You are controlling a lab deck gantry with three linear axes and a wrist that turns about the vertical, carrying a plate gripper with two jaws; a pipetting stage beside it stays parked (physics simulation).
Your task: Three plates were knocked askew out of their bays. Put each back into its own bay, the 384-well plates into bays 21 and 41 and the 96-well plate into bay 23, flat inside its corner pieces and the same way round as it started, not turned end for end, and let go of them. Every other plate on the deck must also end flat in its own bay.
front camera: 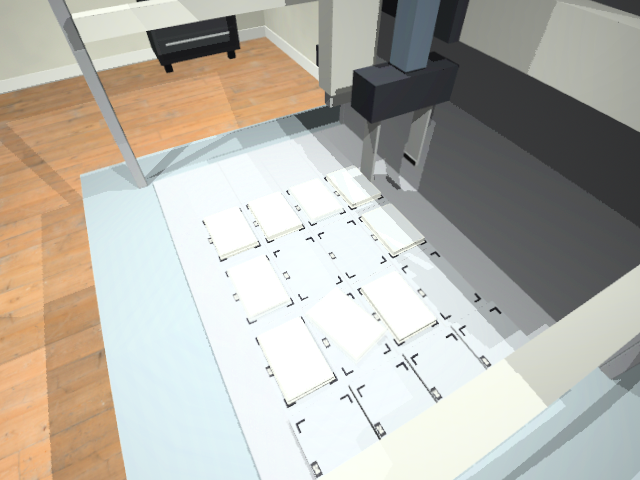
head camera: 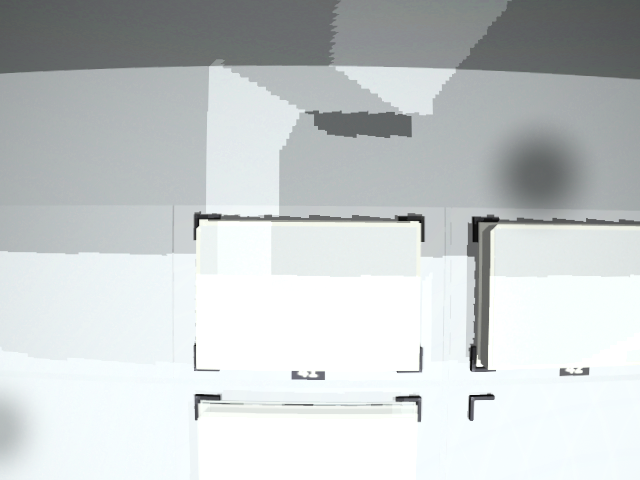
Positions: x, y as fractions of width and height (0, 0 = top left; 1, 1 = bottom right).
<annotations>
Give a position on a dark wall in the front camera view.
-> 0.84, 0.37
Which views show the gripper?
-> The front camera view only.
</annotations>
